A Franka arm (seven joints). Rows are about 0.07 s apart.
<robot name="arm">
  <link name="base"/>
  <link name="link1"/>
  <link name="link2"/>
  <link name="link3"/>
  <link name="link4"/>
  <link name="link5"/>
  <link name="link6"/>
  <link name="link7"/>
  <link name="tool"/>
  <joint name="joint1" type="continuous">
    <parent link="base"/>
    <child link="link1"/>
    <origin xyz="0 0 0.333" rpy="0 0 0"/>
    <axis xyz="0 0 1"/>
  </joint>
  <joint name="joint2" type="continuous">
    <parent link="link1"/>
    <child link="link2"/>
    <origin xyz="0 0 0" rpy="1.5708 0 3.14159"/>
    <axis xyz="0 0 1"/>
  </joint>
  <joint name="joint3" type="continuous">
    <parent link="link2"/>
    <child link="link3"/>
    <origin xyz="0 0.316 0" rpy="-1.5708 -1.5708 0"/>
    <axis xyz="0 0 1"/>
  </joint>
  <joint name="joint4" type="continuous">
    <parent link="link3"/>
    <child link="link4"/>
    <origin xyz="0 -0.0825 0" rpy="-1.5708 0 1.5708"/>
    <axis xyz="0 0 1"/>
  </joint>
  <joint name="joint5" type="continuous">
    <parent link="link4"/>
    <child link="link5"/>
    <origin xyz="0.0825 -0.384 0" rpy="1.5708 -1.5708 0"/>
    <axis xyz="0 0 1"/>
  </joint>
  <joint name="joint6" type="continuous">
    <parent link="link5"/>
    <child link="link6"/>
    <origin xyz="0 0 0" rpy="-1.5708 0 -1.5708"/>
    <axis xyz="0 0 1"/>
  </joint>
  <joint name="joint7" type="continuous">
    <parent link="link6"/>
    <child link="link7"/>
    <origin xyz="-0.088 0 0" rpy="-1.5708 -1.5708 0"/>
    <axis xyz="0 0 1"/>
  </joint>
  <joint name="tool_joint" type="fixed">
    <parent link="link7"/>
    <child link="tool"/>
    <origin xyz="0 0 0.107" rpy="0 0 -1.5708"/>
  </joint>
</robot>
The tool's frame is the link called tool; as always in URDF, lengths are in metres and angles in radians. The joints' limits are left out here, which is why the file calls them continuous.
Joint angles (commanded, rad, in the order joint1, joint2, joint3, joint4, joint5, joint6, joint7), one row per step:
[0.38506, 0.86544, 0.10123, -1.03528, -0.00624, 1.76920, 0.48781]
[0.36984, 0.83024, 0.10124, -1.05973, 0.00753, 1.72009, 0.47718]
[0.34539, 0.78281, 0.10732, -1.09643, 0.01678, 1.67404, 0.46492]
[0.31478, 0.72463, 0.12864, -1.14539, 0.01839, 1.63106, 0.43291]
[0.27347, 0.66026, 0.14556, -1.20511, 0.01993, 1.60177, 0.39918]
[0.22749, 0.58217, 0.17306, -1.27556, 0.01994, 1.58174, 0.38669]
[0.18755, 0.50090, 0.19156, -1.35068, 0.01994, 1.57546, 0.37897]
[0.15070, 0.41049, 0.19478, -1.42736, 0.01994, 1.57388, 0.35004]
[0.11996, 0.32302, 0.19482, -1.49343, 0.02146, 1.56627, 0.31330]
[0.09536, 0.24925, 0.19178, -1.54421, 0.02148, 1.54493, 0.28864]
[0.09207, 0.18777, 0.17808, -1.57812, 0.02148, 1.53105, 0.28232]
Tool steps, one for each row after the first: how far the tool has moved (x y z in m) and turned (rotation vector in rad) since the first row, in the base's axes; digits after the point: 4 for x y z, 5 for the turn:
[-0.0045, -0.0122, 0.0118, -0.00514, 0.03937, -0.00347]
[-0.0096, -0.0284, 0.0274, -0.00823, 0.07536, -0.00775]
[-0.0188, -0.0423, 0.0458, -0.00445, 0.10947, 0.01624]
[-0.0261, -0.0645, 0.0639, 0.00000, 0.13322, 0.02863]
[-0.0376, -0.0839, 0.0868, 0.00541, 0.14508, 0.02605]
[-0.0505, -0.1027, 0.1085, 0.00549, 0.14317, 0.01705]
[-0.0639, -0.1267, 0.1332, 0.00378, 0.12751, 0.01744]
[-0.0793, -0.1479, 0.1581, 0.00300, 0.11095, 0.02709]
[-0.0949, -0.1667, 0.1788, -0.00447, 0.10654, 0.02738]
[-0.1084, -0.1778, 0.1987, -0.01277, 0.09120, 0.01856]

